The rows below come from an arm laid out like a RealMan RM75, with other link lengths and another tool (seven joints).
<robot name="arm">
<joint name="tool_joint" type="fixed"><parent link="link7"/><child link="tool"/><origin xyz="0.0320 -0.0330 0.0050" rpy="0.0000 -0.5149 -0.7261"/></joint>
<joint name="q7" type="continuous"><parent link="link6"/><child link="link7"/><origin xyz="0.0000 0.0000 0.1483"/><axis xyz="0 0 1"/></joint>
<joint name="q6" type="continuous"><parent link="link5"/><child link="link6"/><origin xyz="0.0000 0.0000 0.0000"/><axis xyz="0 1 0"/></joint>
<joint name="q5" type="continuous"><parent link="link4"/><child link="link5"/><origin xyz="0.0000 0.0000 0.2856"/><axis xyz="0 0 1"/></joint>
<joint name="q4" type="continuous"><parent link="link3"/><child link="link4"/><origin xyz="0.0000 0.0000 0.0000"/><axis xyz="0 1 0"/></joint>
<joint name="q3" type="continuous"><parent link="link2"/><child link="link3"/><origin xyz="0.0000 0.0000 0.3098"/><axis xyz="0 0 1"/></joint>
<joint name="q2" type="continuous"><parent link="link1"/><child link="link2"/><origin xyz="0.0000 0.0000 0.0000"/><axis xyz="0 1 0"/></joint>
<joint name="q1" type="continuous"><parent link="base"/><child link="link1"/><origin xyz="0.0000 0.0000 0.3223"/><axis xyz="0 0 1"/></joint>
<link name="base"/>
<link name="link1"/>
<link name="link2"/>
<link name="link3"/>
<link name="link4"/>
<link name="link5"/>
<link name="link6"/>
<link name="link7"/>
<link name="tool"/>
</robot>
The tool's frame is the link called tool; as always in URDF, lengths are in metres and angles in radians. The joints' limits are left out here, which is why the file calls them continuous.
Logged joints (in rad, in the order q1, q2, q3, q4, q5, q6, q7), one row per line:
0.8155, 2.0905, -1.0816, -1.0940, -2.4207, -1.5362, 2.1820
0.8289, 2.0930, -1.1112, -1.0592, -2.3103, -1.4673, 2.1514
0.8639, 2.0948, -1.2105, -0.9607, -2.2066, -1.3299, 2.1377
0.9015, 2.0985, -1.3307, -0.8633, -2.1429, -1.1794, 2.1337
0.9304, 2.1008, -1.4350, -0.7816, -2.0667, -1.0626, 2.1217
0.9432, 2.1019, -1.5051, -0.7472, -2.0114, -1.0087, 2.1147
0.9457, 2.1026, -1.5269, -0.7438, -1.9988, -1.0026, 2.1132
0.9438, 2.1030, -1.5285, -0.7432, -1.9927, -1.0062, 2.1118
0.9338, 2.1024, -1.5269, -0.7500, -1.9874, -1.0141, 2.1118
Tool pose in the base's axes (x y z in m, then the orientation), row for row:
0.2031, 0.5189, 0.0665, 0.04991, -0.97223, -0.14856, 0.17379
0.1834, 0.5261, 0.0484, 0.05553, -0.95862, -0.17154, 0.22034
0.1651, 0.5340, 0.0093, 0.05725, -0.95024, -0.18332, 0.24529
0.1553, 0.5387, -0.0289, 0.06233, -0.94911, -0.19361, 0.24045
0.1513, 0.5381, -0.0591, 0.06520, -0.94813, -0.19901, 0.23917
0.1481, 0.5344, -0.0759, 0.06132, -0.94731, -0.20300, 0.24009
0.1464, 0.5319, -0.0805, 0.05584, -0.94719, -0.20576, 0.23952
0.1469, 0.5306, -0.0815, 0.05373, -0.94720, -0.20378, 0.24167
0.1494, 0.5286, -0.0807, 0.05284, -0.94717, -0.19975, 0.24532
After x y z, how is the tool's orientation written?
As a quaternion, w x y z.
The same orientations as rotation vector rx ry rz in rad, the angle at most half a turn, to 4 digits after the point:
-2.9610, -0.4524, 0.5293
-2.9095, -0.5206, 0.6688
-2.8811, -0.5558, 0.7437
-2.8689, -0.5852, 0.7268
-2.8610, -0.6005, 0.7217
-2.8652, -0.6140, 0.7262
-2.8743, -0.6244, 0.7268
-2.8780, -0.6192, 0.7343
-2.8795, -0.6073, 0.7458

